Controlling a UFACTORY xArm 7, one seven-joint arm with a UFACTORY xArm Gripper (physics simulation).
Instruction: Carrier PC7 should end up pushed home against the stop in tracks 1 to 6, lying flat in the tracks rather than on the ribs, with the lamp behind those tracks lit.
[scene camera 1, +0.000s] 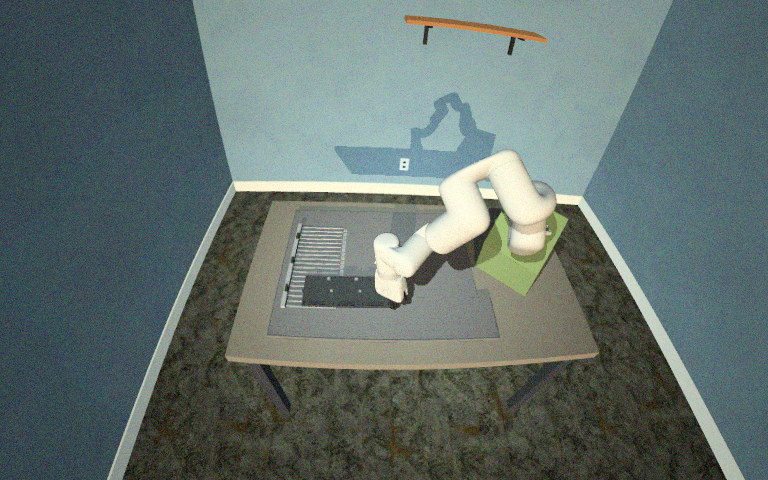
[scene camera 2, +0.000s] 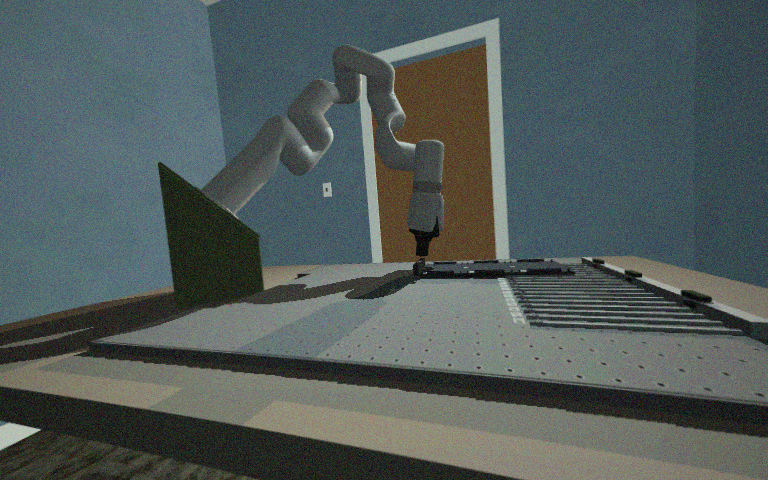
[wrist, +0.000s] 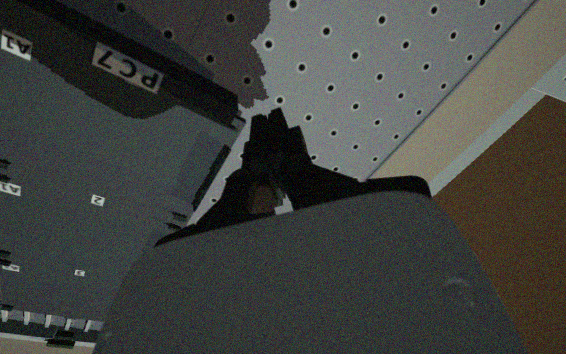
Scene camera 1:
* my gripper: 393, 305
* carrier PC7: 319, 290
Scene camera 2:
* my gripper: 421, 255
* carrier PC7: 490, 268
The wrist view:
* my gripper: 275, 133
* carrier PC7: 116, 145
